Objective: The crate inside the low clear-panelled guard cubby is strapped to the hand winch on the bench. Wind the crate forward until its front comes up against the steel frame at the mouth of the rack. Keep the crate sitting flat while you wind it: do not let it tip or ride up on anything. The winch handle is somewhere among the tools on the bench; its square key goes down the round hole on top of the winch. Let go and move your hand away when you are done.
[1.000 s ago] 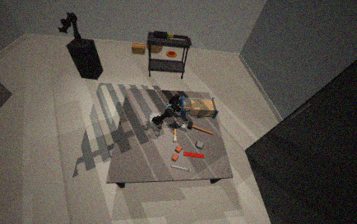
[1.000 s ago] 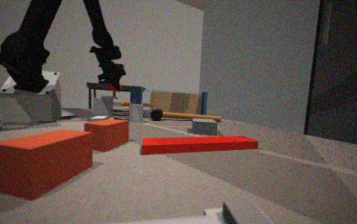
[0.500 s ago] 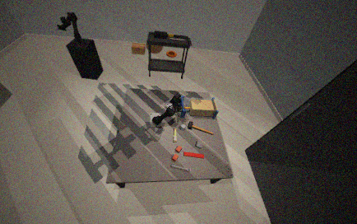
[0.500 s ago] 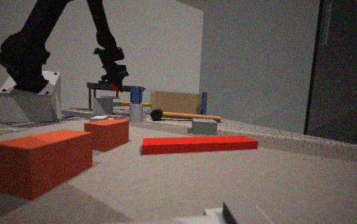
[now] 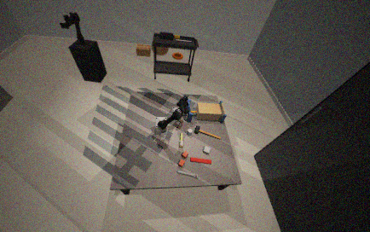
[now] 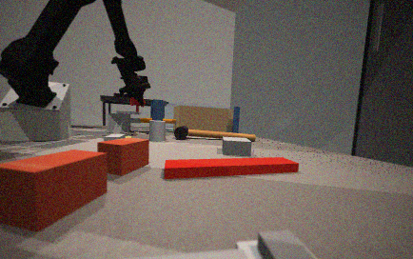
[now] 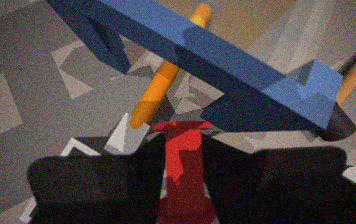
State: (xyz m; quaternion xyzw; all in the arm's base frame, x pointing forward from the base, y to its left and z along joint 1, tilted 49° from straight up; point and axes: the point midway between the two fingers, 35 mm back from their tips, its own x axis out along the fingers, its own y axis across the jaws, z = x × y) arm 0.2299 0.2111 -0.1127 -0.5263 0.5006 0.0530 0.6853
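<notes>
Now: the winch handle 50 mm behind my gripper tip, 30 mm below it and 10 mm to the left of it. The rest, counted from my gripper tip: red knob: 10 mm to the right, 10 mm behind; then grey winch: 120 mm behind, 100 mm below, 30 mm to the left; then blue frame: 60 mm to the left, 50 mm ahead, 30 mm below.
</notes>
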